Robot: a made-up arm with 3 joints. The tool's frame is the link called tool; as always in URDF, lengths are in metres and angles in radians. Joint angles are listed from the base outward.
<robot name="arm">
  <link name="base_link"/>
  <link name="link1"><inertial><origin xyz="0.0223 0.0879 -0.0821"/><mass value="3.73"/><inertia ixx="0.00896" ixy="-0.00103" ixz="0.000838" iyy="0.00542" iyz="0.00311" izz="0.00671"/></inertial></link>
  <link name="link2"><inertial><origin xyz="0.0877 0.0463 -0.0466"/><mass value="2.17"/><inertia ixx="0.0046" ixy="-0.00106" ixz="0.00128" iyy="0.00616" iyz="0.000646" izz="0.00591"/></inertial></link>
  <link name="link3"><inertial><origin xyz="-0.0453 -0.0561 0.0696"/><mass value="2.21"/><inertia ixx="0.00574" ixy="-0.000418" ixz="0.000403" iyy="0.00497" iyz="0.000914" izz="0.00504"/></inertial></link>
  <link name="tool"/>
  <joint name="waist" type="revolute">
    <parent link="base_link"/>
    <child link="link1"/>
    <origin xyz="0 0 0.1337"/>
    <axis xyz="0 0 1"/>
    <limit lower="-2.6" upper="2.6"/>
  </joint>
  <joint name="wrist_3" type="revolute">
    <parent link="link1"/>
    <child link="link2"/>
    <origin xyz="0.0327 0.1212 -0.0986"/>
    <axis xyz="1 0 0"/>
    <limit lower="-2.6" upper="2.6"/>
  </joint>
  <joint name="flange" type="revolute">
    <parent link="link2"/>
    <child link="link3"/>
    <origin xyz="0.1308 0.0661 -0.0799"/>
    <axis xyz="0 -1 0"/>
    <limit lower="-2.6" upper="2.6"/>
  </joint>
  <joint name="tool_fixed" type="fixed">
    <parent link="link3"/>
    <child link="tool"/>
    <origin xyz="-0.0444 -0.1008 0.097"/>
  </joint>
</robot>
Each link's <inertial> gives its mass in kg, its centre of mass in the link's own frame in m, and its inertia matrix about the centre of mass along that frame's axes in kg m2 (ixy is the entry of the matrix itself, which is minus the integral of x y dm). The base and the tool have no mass. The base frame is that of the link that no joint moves.
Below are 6 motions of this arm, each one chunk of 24 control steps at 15 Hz.
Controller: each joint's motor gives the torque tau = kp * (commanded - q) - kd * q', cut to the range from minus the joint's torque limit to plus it. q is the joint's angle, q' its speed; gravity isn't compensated. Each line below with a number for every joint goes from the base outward.
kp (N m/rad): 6.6 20 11
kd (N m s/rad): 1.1 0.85 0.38
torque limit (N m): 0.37 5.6 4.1
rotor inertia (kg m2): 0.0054 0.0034 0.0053
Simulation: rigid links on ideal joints. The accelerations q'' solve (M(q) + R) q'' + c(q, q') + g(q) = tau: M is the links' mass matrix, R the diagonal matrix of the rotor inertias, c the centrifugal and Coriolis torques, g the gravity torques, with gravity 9.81 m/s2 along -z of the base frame. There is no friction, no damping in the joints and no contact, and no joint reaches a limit. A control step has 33 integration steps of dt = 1/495 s. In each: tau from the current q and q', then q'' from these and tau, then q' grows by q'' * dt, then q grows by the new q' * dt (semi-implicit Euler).
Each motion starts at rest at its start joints. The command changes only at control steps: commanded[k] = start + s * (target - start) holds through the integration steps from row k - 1 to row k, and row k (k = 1, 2, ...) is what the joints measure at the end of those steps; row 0 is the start. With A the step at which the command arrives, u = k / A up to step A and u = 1 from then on. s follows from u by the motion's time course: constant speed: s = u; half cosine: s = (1 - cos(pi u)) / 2; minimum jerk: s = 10 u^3 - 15 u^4 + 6 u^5; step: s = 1 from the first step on.
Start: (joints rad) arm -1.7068 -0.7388 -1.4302
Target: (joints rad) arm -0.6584 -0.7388 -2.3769
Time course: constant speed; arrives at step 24
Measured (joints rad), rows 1 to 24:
1: -1.6927 -0.7364 -1.5245
2: -1.6773 -0.7244 -1.6299
3: -1.6648 -0.7210 -1.6762
4: -1.6482 -0.7225 -1.7023
5: -1.6243 -0.7221 -1.7388
6: -1.5936 -0.7194 -1.7838
7: -1.5570 -0.7167 -1.8276
8: -1.5148 -0.7146 -1.8685
9: -1.4668 -0.7124 -1.9084
10: -1.4141 -0.7097 -1.9481
11: -1.3583 -0.7067 -1.9875
12: -1.3012 -0.7037 -2.0266
13: -1.2443 -0.7010 -2.0657
14: -1.1888 -0.6985 -2.1051
15: -1.1354 -0.6962 -2.1446
16: -1.0846 -0.6941 -2.1842
17: -1.0365 -0.6922 -2.2238
18: -0.9907 -0.6904 -2.2633
19: -0.9470 -0.6887 -2.3027
20: -0.9049 -0.6871 -2.3419
21: -0.8637 -0.6856 -2.3808
22: -0.8232 -0.6840 -2.4196
23: -0.7827 -0.6824 -2.4580
24: -0.7420 -0.6808 -2.4963

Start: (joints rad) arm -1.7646 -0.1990 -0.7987
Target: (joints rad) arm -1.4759 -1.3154 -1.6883
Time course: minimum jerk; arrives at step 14
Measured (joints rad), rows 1 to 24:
1: -1.7599 -0.2398 -0.8256
2: -1.7562 -0.2694 -0.8621
3: -1.7515 -0.3111 -0.9041
4: -1.7412 -0.3857 -0.9719
5: -1.7240 -0.4883 -1.0725
6: -1.7006 -0.6102 -1.1958
7: -1.6728 -0.7415 -1.3250
8: -1.6432 -0.8717 -1.4462
9: -1.6146 -0.9913 -1.5507
10: -1.5889 -1.0922 -1.6335
11: -1.5674 -1.1681 -1.6921
12: -1.5502 -1.2160 -1.7266
13: -1.5363 -1.2376 -1.7400
14: -1.5239 -1.2414 -1.7402
15: -1.5106 -1.2404 -1.7379
16: -1.4971 -1.2398 -1.7363
17: -1.4847 -1.2396 -1.7351
18: -1.4746 -1.2395 -1.7344
19: -1.4672 -1.2394 -1.7341
20: -1.4625 -1.2395 -1.7342
21: -1.4604 -1.2396 -1.7346
22: -1.4604 -1.2397 -1.7351
23: -1.4620 -1.2398 -1.7357
24: -1.4646 -1.2399 -1.7363

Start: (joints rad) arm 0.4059 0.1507 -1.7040
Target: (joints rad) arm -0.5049 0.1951 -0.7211
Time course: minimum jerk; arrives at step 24
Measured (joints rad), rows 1 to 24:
1: 0.4124 0.0962 -1.7963
2: 0.4132 0.0770 -1.8906
3: 0.4089 0.0812 -1.8828
4: 0.4031 0.0842 -1.8287
5: 0.3950 0.0859 -1.7858
6: 0.3831 0.0881 -1.7532
7: 0.3663 0.0905 -1.7100
8: 0.3435 0.0933 -1.6493
9: 0.3147 0.0963 -1.5768
10: 0.2797 0.0997 -1.4984
11: 0.2383 0.1034 -1.4162
12: 0.1901 0.1071 -1.3305
13: 0.1350 0.1110 -1.2432
14: 0.0727 0.1147 -1.1570
15: 0.0033 0.1183 -1.0748
16: -0.0732 0.1216 -0.9990
17: -0.1562 0.1243 -0.9320
18: -0.2420 0.1261 -0.8762
19: -0.3253 0.1272 -0.8320
20: -0.4027 0.1281 -0.7980
21: -0.4737 0.1288 -0.7734
22: -0.5379 0.1291 -0.7588
23: -0.5951 0.1292 -0.7529
24: -0.6456 0.1291 -0.7526

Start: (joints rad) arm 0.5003 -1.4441 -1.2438
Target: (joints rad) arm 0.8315 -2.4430 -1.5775
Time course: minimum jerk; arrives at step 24
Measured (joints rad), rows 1 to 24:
1: 0.4987 -1.4014 -1.2525
2: 0.5013 -1.3896 -1.2688
3: 0.5027 -1.4013 -1.2706
4: 0.5049 -1.4200 -1.2716
5: 0.5094 -1.4459 -1.2792
6: 0.5159 -1.4806 -1.2902
7: 0.5244 -1.5247 -1.3028
8: 0.5353 -1.5773 -1.3170
9: 0.5486 -1.6374 -1.3328
10: 0.5646 -1.7035 -1.3497
11: 0.5830 -1.7741 -1.3671
12: 0.6037 -1.8473 -1.3845
13: 0.6263 -1.9213 -1.4015
14: 0.6504 -1.9940 -1.4177
15: 0.6756 -2.0634 -1.4327
16: 0.7012 -2.1276 -1.4461
17: 0.7267 -2.1851 -1.4577
18: 0.7513 -2.2343 -1.4673
19: 0.7743 -2.2743 -1.4748
20: 0.7951 -2.3047 -1.4800
21: 0.8130 -2.3255 -1.4832
22: 0.8275 -2.3376 -1.4847
23: 0.8383 -2.3428 -1.4849
24: 0.8455 -2.3438 -1.4847

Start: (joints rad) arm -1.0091 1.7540 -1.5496
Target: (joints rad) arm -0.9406 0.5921 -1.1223
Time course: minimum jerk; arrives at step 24
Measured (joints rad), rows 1 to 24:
1: -1.0118 1.6965 -1.5361
2: -1.0120 1.6667 -1.5258
3: -1.0115 1.6582 -1.5283
4: -1.0111 1.6387 -1.5272
5: -1.0105 1.6051 -1.5176
6: -1.0096 1.5596 -1.5042
7: -1.0085 1.5026 -1.4899
8: -1.0067 1.4347 -1.4738
9: -1.0040 1.3575 -1.4551
10: -1.0001 1.2732 -1.4340
11: -0.9952 1.1841 -1.4112
12: -0.9894 1.0927 -1.3872
13: -0.9829 1.0017 -1.3623
14: -0.9760 0.9135 -1.3370
15: -0.9690 0.8304 -1.3121
16: -0.9623 0.7546 -1.2882
17: -0.9562 0.6877 -1.2664
18: -0.9508 0.6312 -1.2472
19: -0.9462 0.5857 -1.2315
20: -0.9426 0.5516 -1.2196
21: -0.9399 0.5285 -1.2116
22: -0.9381 0.5151 -1.2072
23: -0.9370 0.5095 -1.2056
24: -0.9365 0.5085 -1.2059

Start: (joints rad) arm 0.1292 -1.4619 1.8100
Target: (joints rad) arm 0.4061 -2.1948 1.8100
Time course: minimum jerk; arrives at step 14
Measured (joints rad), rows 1 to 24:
1: 0.1159 -1.3688 1.8201
2: 0.1096 -1.2667 1.8437
3: 0.1290 -1.2740 1.8537
4: 0.1555 -1.3526 1.8445
5: 0.1753 -1.4430 1.8303
6: 0.1910 -1.5275 1.8200
7: 0.2087 -1.6131 1.8129
8: 0.2310 -1.7048 1.8051
9: 0.2573 -1.7967 1.7949
10: 0.2865 -1.8782 1.7836
11: 0.3173 -1.9403 1.7733
12: 0.3474 -1.9792 1.7655
13: 0.3740 -1.9960 1.7608
14: 0.3944 -1.9965 1.7593
15: 0.4076 -1.9908 1.7599
16: 0.4143 -1.9871 1.7613
17: 0.4163 -1.9871 1.7622
18: 0.4154 -1.9885 1.7623
19: 0.4132 -1.9893 1.7621
20: 0.4108 -1.9892 1.7621
21: 0.4086 -1.9888 1.7622
22: 0.4070 -1.9886 1.7624
23: 0.4060 -1.9886 1.7624
24: 0.4055 -1.9887 1.7623

